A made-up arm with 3 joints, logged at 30 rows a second.
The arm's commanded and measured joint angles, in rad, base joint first. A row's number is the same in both.
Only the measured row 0 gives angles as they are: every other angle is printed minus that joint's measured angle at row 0.
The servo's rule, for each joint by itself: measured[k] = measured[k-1] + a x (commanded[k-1-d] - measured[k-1]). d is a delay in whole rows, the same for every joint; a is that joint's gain. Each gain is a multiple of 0.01, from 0.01 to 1. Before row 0 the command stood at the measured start. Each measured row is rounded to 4 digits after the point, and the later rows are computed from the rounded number. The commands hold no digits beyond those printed.
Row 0, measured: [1.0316, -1.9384, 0.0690]
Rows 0 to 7, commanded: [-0.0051, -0.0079, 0.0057]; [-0.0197, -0.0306, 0.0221]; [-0.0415, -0.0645, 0.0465]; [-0.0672, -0.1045, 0.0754]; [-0.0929, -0.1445, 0.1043]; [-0.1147, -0.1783, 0.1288]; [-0.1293, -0.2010, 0.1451]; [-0.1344, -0.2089, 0.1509]
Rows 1 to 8, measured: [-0.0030, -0.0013, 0.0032]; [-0.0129, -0.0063, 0.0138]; [-0.0298, -0.0162, 0.0321]; [-0.0519, -0.0312, 0.0563]; [-0.0761, -0.0505, 0.0832]; [-0.0989, -0.0722, 0.1087]; [-0.1168, -0.0941, 0.1291]; [-0.1272, -0.1136, 0.1413]
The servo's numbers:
d 0
a 0.59 0.17 0.56

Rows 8 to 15, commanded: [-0.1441, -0.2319, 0.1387]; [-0.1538, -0.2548, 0.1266]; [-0.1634, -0.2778, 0.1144]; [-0.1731, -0.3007, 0.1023]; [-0.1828, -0.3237, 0.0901]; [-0.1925, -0.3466, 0.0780]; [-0.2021, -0.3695, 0.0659]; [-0.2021, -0.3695, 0.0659]
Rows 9 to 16, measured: [-0.1372, -0.1337, 0.1398]; [-0.1470, -0.1543, 0.1324]; [-0.1567, -0.1753, 0.1223]; [-0.1664, -0.1966, 0.1111]; [-0.1761, -0.2182, 0.0993]; [-0.1858, -0.2400, 0.0874]; [-0.1954, -0.2620, 0.0754]; [-0.1994, -0.2803, 0.0701]
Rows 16 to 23, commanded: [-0.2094, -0.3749, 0.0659]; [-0.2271, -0.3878, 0.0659]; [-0.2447, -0.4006, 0.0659]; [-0.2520, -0.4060, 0.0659]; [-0.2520, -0.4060, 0.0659]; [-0.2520, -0.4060, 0.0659]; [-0.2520, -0.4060, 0.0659]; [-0.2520, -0.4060, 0.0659]
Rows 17 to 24, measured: [-0.2053, -0.2964, 0.0677]; [-0.2182, -0.3119, 0.0667]; [-0.2338, -0.3270, 0.0663]; [-0.2445, -0.3404, 0.0661]; [-0.2489, -0.3516, 0.0660]; [-0.2507, -0.3608, 0.0659]; [-0.2515, -0.3685, 0.0659]; [-0.2518, -0.3749, 0.0659]
